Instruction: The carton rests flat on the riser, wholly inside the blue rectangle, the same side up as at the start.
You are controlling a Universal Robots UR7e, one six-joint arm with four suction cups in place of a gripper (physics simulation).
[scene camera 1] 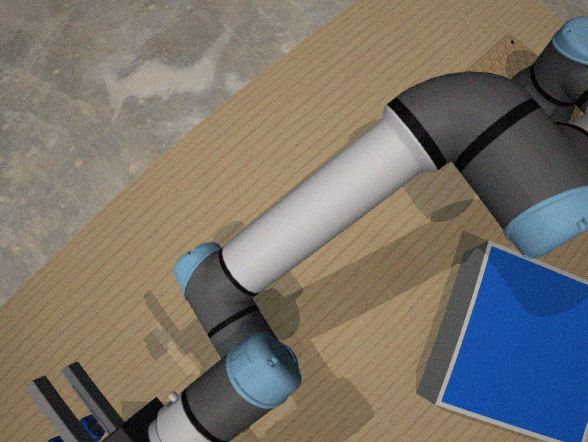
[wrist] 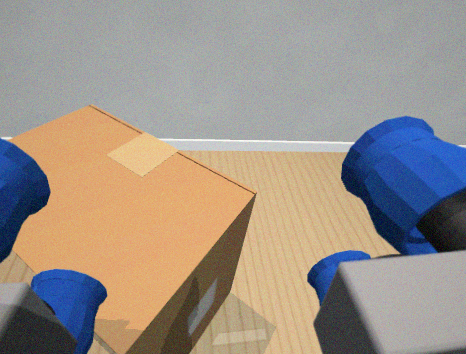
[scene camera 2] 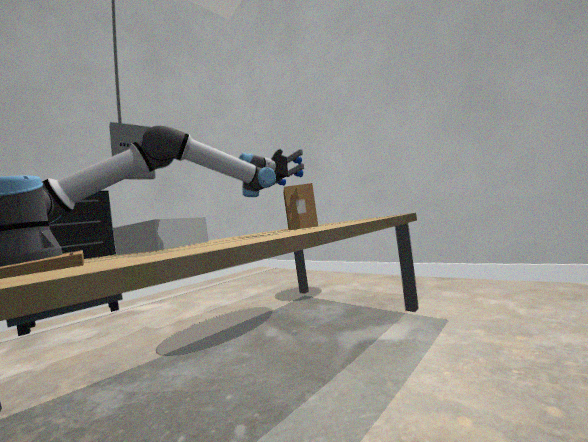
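The brown carton (scene camera 2: 308, 212) (wrist: 130, 215) stands upright on the table, with a pale tape patch on its top and a white label on a side. It does not show in scene camera 1. My gripper (scene camera 1: 75, 432) (scene camera 2: 295, 167) (wrist: 205, 235) is open, its blue suction cups holding nothing. In scene camera 2 it hangs above and slightly left of the carton. In the wrist view, the carton's top lies between and beyond the left cups. The grey riser (scene camera 1: 450, 330) (scene camera 2: 185, 232) stands apart from the carton. The blue rectangle (scene camera 1: 520, 360) on its top shows partly; the arm hides one corner.
The wooden table (scene camera 1: 165, 200) (scene camera 2: 350, 229) (wrist: 290, 215) bears the arm, which reaches across it beside the riser. A dark cabinet (scene camera 2: 82, 220) and a grey wall box (scene camera 2: 127, 134) are behind the arm. The table's far edge is beyond the carton in the wrist view.
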